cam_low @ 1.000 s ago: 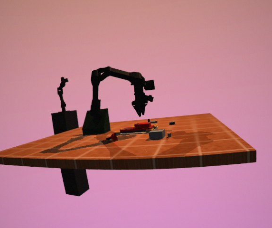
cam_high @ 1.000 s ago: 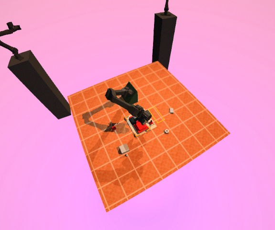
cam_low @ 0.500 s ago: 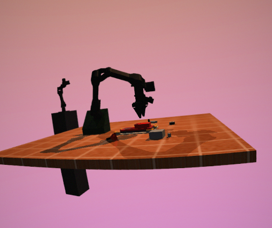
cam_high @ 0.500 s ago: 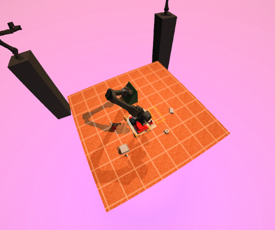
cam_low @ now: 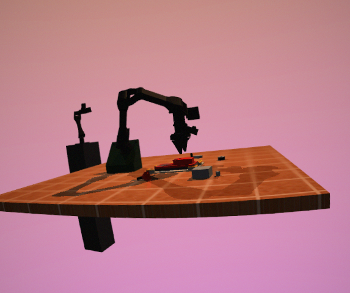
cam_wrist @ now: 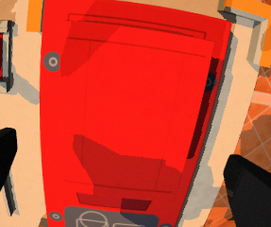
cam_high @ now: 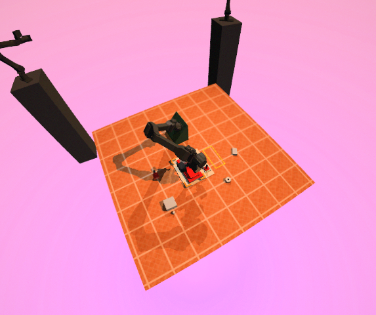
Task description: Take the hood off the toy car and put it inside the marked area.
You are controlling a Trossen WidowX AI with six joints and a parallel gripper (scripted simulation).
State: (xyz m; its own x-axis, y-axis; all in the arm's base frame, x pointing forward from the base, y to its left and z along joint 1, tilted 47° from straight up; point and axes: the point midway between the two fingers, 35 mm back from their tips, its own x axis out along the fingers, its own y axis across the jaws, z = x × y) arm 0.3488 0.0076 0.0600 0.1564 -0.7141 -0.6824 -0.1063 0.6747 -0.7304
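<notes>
Now: the red hood 4 cm below my gripper tip.
</notes>
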